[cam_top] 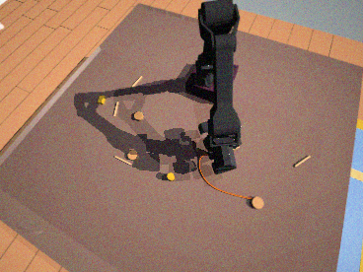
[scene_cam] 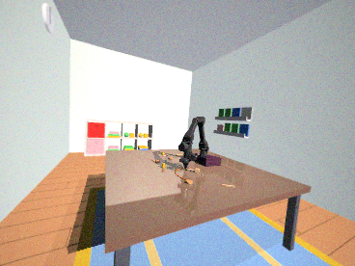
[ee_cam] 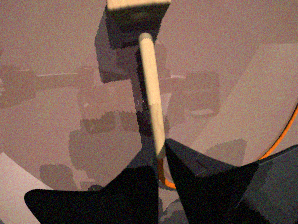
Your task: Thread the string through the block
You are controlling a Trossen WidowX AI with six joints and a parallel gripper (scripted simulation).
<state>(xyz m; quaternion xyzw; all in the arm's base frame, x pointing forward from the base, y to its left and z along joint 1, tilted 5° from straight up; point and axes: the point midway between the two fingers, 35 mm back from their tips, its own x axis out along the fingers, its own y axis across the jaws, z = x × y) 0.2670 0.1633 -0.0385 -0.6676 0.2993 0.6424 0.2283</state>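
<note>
Right now the small wooden block is 7 cm behind my gripper tip and 6 cm to the left of it. From my gripper tip the other things lie so: yellow cylinder: 16 cm ahead, 9 cm to the right, 1 cm above; thin wooden stick: 1 cm to the left, 1 cm behind; yellow cube: 56 cm to the right, 2 cm ahead, 1 cm below.
</note>
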